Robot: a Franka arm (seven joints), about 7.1 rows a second.
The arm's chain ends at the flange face. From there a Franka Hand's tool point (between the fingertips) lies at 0.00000 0.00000 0.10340 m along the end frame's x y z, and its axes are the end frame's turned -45 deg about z.
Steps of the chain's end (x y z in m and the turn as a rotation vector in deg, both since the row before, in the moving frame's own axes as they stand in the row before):
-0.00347 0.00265 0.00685 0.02 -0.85 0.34
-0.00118 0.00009 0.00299 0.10 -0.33 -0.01
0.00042 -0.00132 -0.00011 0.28 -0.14 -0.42
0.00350 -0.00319 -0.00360 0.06 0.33 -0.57
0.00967 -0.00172 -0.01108 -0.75 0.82 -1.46
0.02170 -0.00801 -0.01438 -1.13 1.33 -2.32
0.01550 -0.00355 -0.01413 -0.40 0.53 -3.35
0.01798 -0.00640 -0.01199 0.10 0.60 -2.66
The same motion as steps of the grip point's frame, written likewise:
-0.00538 -0.00169 0.00684 0.62 -0.59 0.34
-0.00119 -0.00132 0.00299 0.30 -0.16 -0.01
0.00141 -0.00117 -0.00011 0.30 0.10 -0.42
0.00523 0.00056 -0.00360 -0.19 0.28 -0.57
0.00817 0.00762 -0.01110 -1.11 0.05 -1.46
0.02133 0.01281 -0.01443 -1.74 0.14 -2.32
0.01367 0.00963 -0.01414 -0.66 0.09 -3.35
0.01815 0.00881 -0.01200 -0.35 0.49 -2.66

